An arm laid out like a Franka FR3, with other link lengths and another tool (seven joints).
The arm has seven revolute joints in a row. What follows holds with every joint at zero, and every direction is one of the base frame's.
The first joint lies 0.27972 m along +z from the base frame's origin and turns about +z.
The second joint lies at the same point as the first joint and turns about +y.
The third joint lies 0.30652 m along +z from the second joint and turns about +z.
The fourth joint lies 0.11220 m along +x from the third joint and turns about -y.
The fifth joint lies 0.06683 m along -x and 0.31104 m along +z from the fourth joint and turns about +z.
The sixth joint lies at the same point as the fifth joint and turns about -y.
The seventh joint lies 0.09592 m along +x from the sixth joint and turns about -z.
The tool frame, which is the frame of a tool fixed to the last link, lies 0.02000 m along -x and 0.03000 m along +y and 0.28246 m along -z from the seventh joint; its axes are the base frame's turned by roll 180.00, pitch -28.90 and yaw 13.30 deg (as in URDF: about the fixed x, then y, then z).
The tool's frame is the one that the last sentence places.
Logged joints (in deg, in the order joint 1, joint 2, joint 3, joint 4, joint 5, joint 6, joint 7), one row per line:
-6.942 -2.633 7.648 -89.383 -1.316 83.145 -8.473
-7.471 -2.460 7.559 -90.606 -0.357 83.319 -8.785
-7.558 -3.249 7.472 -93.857 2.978 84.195 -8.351
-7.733 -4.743 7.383 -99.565 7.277 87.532 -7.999
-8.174 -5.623 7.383 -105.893 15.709 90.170 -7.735
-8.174 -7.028 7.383 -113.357 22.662 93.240 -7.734
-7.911 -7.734 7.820 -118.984 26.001 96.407 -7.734
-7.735 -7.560 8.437 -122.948 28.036 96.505 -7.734
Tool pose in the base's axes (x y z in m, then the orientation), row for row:
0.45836 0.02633 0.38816 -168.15 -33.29 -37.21
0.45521 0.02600 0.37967 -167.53 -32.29 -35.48
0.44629 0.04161 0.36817 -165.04 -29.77 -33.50
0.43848 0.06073 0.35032 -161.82 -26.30 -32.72
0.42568 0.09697 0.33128 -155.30 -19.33 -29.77
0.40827 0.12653 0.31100 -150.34 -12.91 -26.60
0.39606 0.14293 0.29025 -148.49 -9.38 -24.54
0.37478 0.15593 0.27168 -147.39 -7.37 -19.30
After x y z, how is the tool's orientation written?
As a rotation vector, in degrees.
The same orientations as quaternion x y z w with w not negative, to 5 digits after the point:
-0.95786 -0.18964 -0.21197 0.04008
-0.96016 -0.18506 -0.20334 0.05004
-0.96209 -0.17354 -0.19529 0.07831
-0.96190 -0.15633 -0.19450 0.11167
-0.95901 -0.11937 -0.18384 0.17962
-0.95453 -0.08197 -0.16889 0.23158
-0.95290 -0.06019 -0.15748 0.25210
-0.95391 -0.04770 -0.12491 0.26866

